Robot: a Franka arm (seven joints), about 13 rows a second.
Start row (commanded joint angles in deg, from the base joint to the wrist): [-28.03, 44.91, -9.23, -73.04, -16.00, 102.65, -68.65]
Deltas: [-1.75, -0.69, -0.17, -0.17, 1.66, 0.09, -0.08]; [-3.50, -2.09, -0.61, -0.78, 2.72, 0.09, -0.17]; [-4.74, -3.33, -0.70, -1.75, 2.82, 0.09, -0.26]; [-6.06, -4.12, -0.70, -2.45, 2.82, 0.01, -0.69]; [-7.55, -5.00, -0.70, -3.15, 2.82, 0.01, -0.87]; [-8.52, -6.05, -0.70, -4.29, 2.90, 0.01, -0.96]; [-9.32, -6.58, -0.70, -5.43, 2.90, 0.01, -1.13]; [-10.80, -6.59, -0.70, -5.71, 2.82, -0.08, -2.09]
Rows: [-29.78, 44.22, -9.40, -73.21, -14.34, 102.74, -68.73]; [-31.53, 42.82, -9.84, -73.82, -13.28, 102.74, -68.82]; [-32.77, 41.58, -9.93, -74.79, -13.18, 102.74, -68.91]; [-34.09, 40.79, -9.93, -75.49, -13.18, 102.66, -69.34]; [-35.58, 39.91, -9.93, -76.19, -13.18, 102.66, -69.52]; [-36.55, 38.86, -9.93, -77.33, -13.10, 102.66, -69.61]; [-37.35, 38.33, -9.93, -78.47, -13.10, 102.66, -69.78]; [-38.83, 38.32, -9.93, -78.75, -13.18, 102.57, -70.74]
